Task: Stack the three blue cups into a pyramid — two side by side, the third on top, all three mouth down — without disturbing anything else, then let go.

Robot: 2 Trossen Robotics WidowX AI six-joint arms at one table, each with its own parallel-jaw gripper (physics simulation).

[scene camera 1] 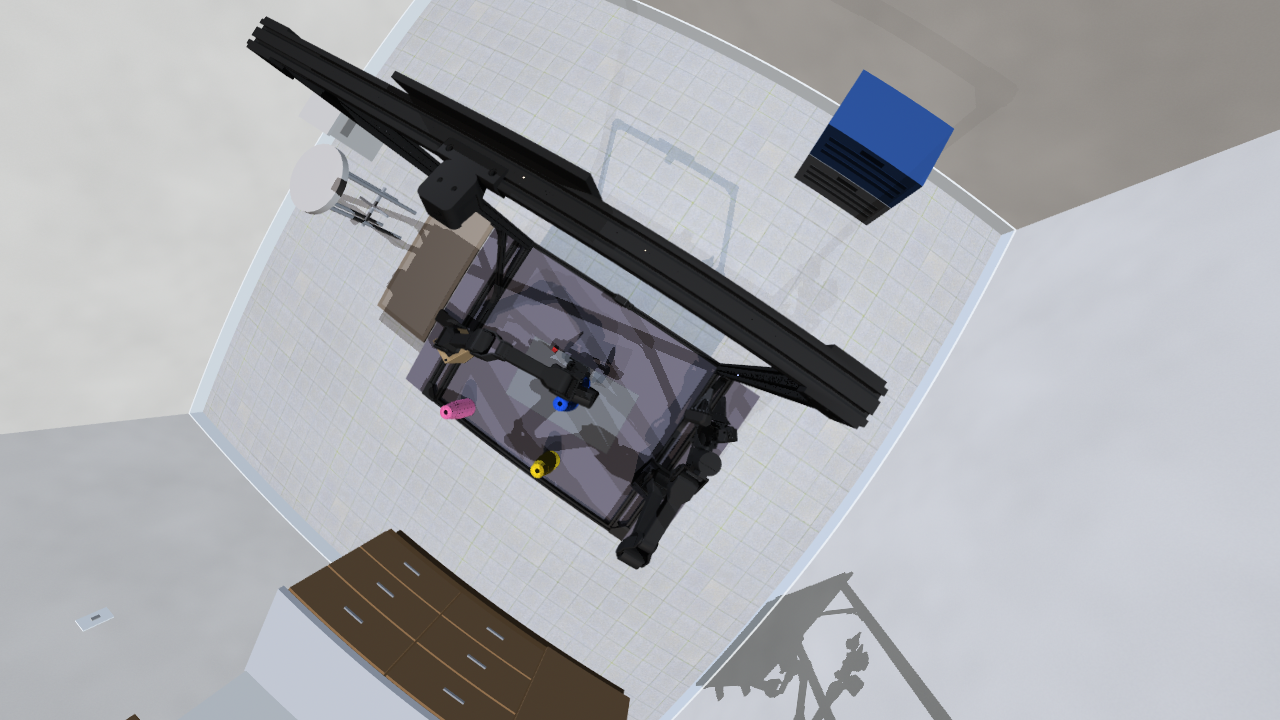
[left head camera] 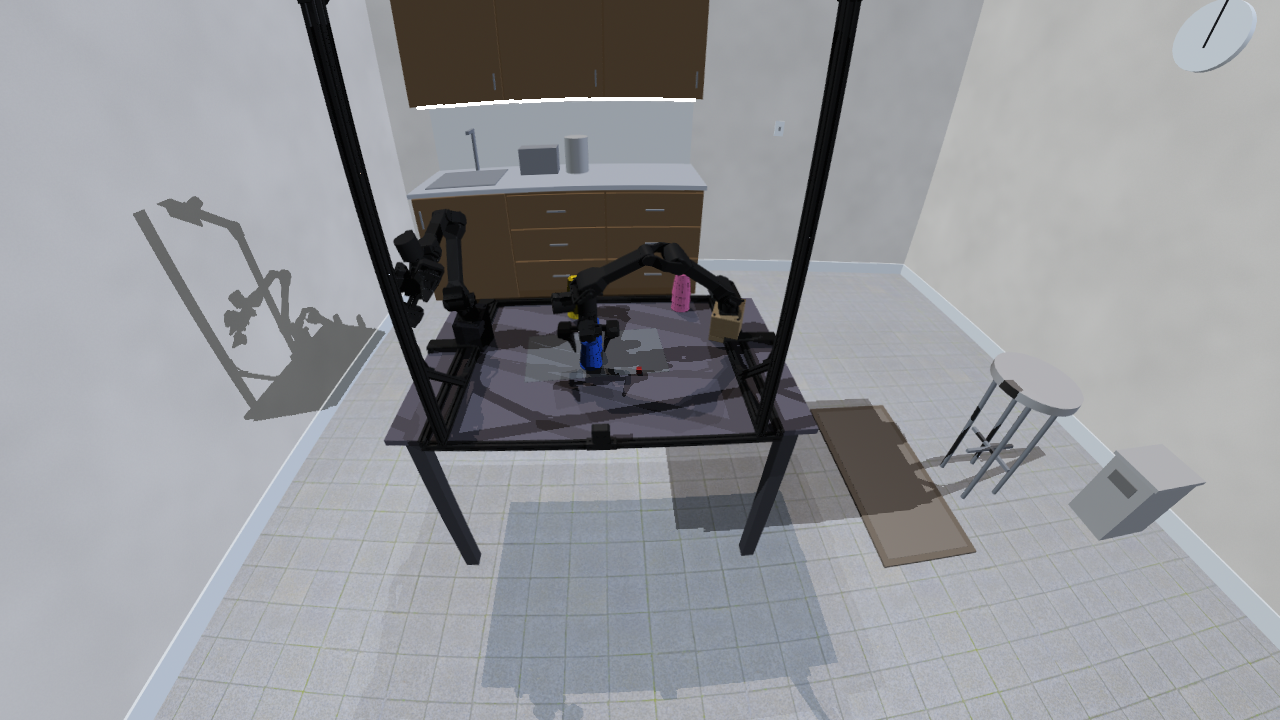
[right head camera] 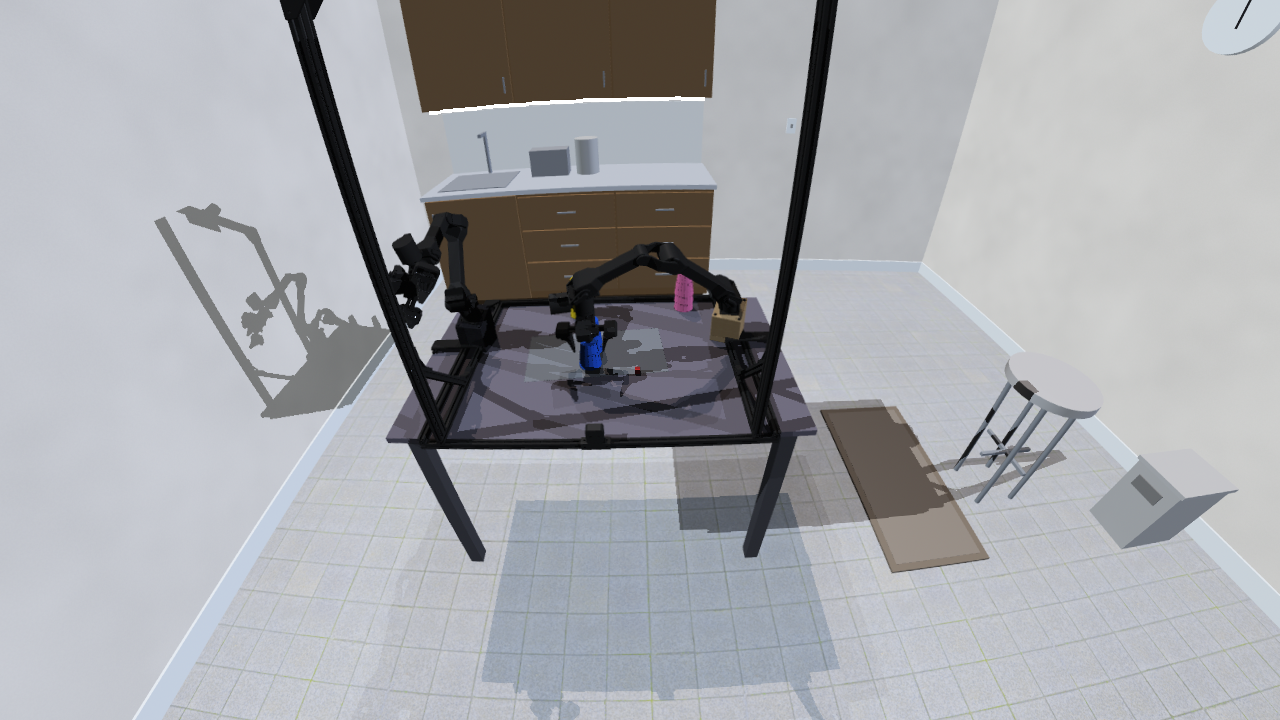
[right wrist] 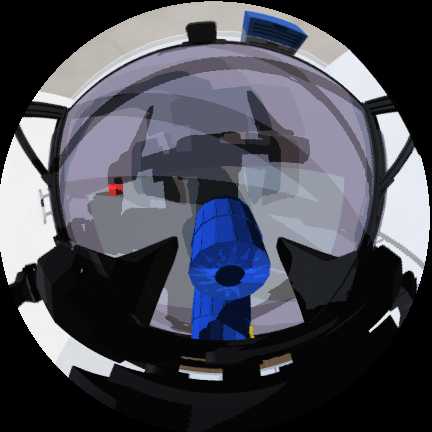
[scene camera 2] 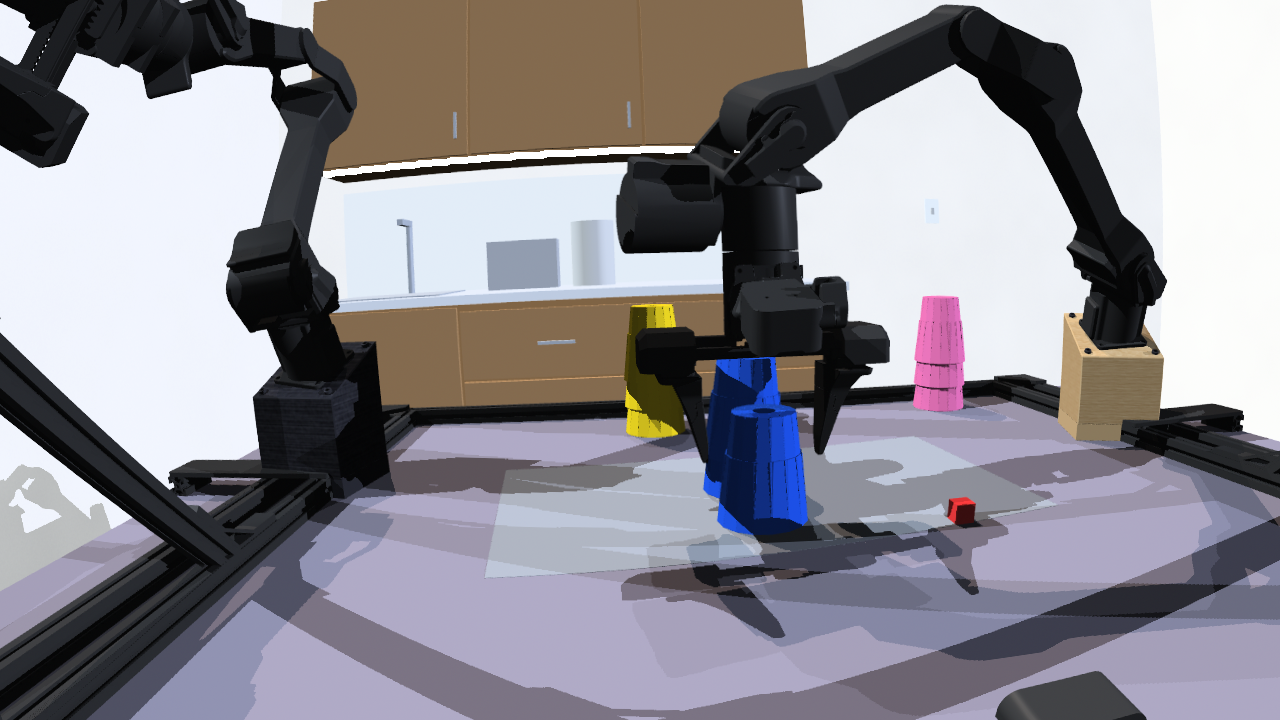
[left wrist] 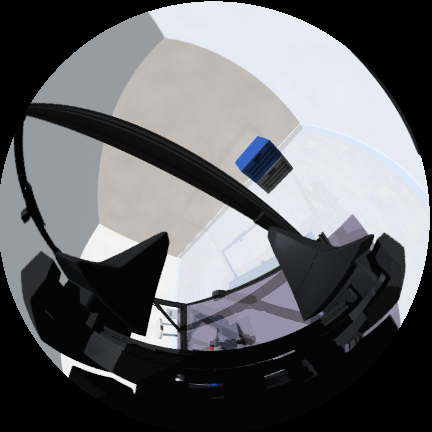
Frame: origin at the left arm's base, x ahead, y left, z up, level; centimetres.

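Seen in the pictures: left gripper, fingertip midpoint: (scene camera 1: 718,392) (left head camera: 419,314) (right head camera: 415,315) (left wrist: 219,234); right gripper, fingertip midpoint: (left head camera: 590,351) (right head camera: 588,351) (right wrist: 228,242) (scene camera 2: 762,457); left arm's base, link origin: (scene camera 1: 650,485) (left head camera: 469,314) (right head camera: 472,315) (scene camera 2: 314,368); right arm's base, link origin: (scene camera 1: 450,345) (left head camera: 728,307) (right head camera: 729,307) (scene camera 2: 1111,333).
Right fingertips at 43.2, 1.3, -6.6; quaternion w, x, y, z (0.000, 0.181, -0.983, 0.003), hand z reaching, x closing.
Offsets run from my right fingertips to a thing's top centre, as dx, dy, dz. Level surfaces: height alone.
A blue cup @[+0.2, +0.0, +3.6] (scene camera 2: 763,479) (right wrist: 227,232) stands mouth down at the front of the pale mat @[dz -5.1] (scene camera 2: 554,537). Right behind it stands a taller blue column (scene camera 2: 729,429) (right wrist: 215,315), also mouth down; it looks like nested cups, but the count is unclear. Blue also shows in the left head camera (left head camera: 591,351) and in scene camera 1 (scene camera 1: 561,403). My right gripper (scene camera 2: 760,456) (right wrist: 228,242) is open and points down, its fingers on either side of the blue cups and apart from them. My left gripper (left wrist: 219,234) is open and empty, raised at the left, far from the cups.
A yellow cup stack (scene camera 2: 651,394) (scene camera 1: 544,463) stands behind the blue cups. A pink cup stack @[+19.5, +45.0, +10.0] (scene camera 2: 939,353) (scene camera 1: 457,409) stands at the back right. A small red cube @[+16.0, +0.9, -3.5] (scene camera 2: 961,510) (right wrist: 115,189) lies to the right of the front blue cup in scene camera 2. Black rails edge the table.
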